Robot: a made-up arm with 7 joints. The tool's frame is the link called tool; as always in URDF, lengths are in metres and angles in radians. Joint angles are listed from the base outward.
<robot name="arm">
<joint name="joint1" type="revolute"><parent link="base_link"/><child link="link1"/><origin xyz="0.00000 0.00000 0.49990"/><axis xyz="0 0 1"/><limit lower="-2.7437" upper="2.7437"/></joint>
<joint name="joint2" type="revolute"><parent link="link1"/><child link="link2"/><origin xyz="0.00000 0.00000 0.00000"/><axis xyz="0 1 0"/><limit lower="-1.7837" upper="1.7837"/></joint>
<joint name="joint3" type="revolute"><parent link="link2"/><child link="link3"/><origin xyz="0.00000 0.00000 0.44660"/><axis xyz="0 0 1"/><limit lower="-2.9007" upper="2.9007"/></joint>
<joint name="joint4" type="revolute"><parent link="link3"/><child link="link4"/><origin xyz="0.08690 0.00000 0.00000"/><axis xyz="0 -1 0"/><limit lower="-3.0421" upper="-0.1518"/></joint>
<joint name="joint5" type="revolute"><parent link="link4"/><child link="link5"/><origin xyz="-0.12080 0.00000 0.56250"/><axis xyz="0 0 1"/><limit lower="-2.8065" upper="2.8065"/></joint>
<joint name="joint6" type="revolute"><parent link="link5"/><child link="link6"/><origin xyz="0.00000 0.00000 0.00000"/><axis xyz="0 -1 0"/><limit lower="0.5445" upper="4.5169"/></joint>
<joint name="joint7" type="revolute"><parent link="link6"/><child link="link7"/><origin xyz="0.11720 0.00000 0.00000"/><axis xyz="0 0 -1"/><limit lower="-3.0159" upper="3.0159"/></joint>
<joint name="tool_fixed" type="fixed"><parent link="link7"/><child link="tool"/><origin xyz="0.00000 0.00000 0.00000" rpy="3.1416 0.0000 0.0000"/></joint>
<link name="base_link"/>
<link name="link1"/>
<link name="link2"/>
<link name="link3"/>
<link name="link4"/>
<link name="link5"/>
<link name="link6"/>
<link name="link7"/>
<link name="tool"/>
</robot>
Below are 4 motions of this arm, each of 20 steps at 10 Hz.
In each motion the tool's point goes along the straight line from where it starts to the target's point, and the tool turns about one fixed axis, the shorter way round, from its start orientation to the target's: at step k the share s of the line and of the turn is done. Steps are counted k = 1, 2, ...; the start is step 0. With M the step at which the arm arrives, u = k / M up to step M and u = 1 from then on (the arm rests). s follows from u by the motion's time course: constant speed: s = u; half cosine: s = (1 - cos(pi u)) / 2; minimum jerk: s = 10 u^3 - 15 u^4 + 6 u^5.
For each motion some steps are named. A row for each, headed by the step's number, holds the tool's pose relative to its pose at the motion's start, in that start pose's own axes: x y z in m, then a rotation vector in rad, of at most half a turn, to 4 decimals.
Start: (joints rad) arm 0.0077 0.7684 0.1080 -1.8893 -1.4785 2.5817 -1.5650
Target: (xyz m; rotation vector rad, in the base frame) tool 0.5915 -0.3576 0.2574 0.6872 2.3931 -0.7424
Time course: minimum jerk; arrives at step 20
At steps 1, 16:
1: 0.0002 -0.0006 0.0002 0.0003 -0.0001 0.0004
16: 0.1265 -0.4896 0.1738 0.2060 -0.0437 0.3140

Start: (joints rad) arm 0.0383 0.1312 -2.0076 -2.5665 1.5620 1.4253 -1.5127
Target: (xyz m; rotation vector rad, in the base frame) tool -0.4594 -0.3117 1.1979 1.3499 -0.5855 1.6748
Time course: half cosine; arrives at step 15
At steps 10, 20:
10: 0.2143 -0.5071 -0.2319 -0.3971 0.4361 -0.9132
20: 0.2857 -0.6762 -0.3092 -0.5295 0.5815 -1.2176

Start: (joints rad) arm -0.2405 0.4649 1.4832 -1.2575 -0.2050 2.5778 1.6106
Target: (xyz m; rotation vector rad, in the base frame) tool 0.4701 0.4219 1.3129 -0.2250 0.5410 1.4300
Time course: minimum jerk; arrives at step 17
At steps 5, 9, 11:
5: -0.0089 -0.0036 -0.0175 0.1201 -0.1931 0.1985
9: -0.0317 -0.0128 -0.0625 0.4291 -0.6897 0.7090
11: -0.0434 -0.0175 -0.0856 0.5878 -0.9447 0.9712

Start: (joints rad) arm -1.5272 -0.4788 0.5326 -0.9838 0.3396 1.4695 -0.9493
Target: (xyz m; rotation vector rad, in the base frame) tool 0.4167 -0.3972 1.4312 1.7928 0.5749 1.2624
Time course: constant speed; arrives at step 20
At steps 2, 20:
2: -0.0082 0.0218 0.0341 -0.0275 0.0623 -0.0167
20: -0.0824 0.2176 0.3413 -0.2748 0.6227 -0.1666

